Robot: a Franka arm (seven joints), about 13 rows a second.
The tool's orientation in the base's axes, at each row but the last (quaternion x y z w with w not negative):
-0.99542, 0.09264, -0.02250, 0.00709
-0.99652, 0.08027, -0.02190, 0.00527
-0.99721, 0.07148, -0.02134, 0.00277
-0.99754, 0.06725, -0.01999, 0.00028
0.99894, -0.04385, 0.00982, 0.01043
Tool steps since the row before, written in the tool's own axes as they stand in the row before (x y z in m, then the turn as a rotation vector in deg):
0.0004, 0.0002, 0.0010, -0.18, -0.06, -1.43
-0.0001, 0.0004, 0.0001, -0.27, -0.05, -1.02
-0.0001, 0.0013, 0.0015, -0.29, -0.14, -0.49
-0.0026, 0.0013, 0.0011, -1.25, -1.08, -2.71
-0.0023, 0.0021, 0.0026, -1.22, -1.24, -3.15
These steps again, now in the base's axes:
0.0004, -0.0003, -0.0010, -0.23, 0.08, 1.42
-0.0002, -0.0004, -0.0001, -0.30, 0.09, 1.01
-0.0002, -0.0013, -0.0015, -0.29, 0.18, 0.48
-0.0027, -0.0009, -0.0012, -1.20, 1.24, 2.66
-0.0024, -0.0019, -0.0026, -1.17, 1.41, 3.10

